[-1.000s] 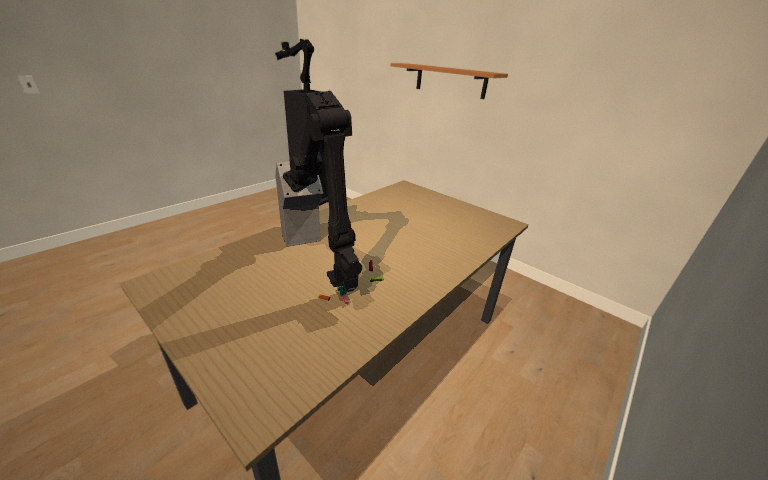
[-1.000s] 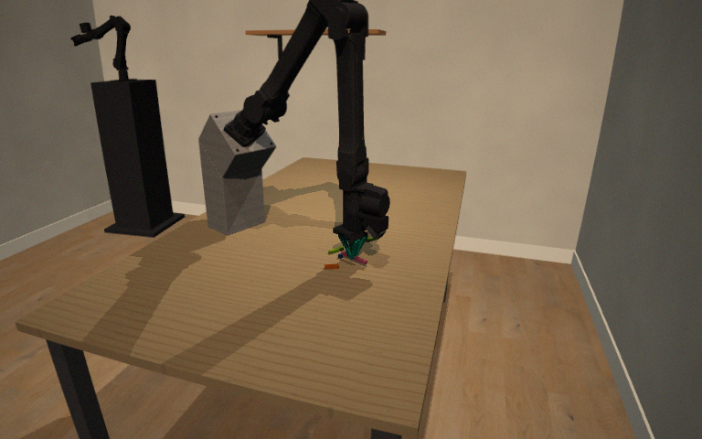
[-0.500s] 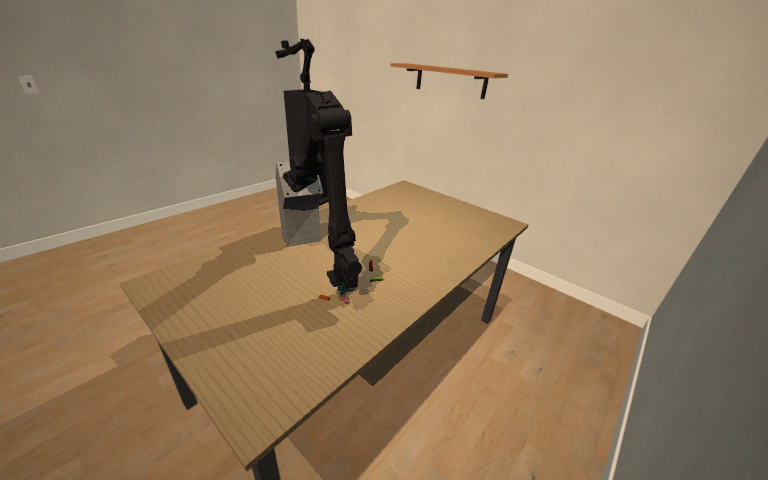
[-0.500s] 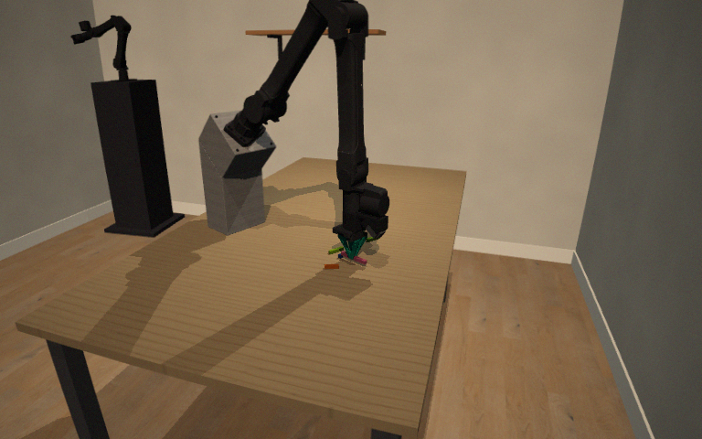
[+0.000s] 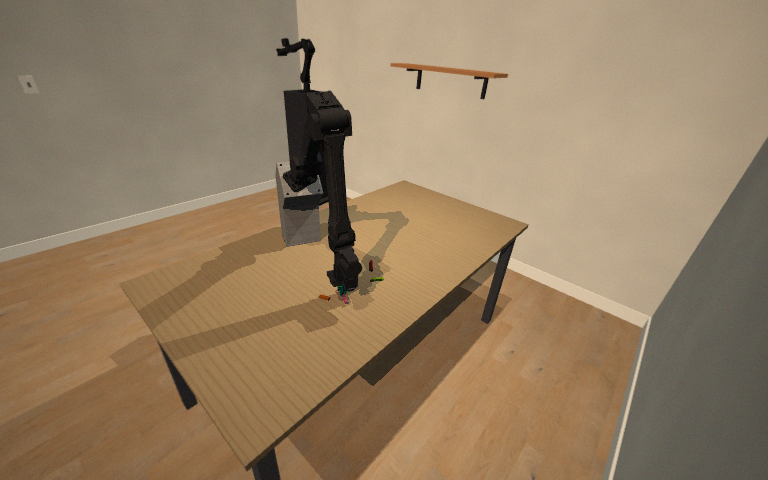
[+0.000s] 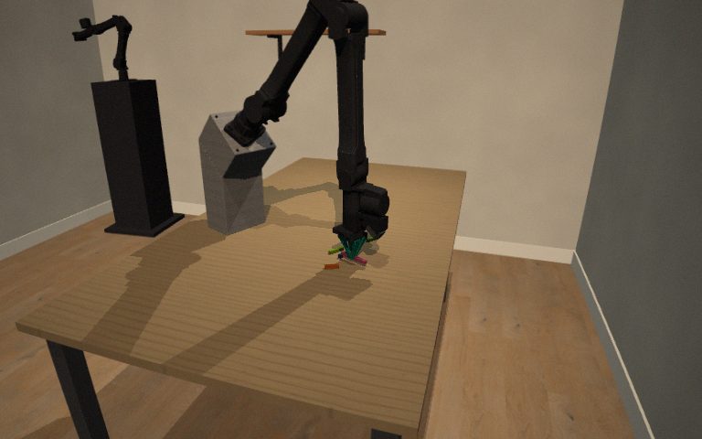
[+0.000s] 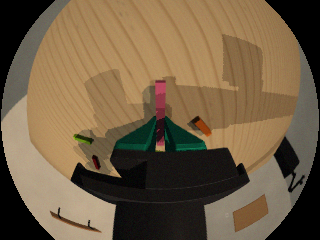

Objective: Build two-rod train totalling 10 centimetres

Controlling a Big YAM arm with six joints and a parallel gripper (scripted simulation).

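Right now my hand is right at the pink rod. Also, from my hand: orange rod (5 cm to the right, 5 cm behind, 2 cm below); blue rod (4 cm behind, 2 cm to the left, 2 cm below); red rod (23 cm to the left, 4 cm behind, 2 cm below).
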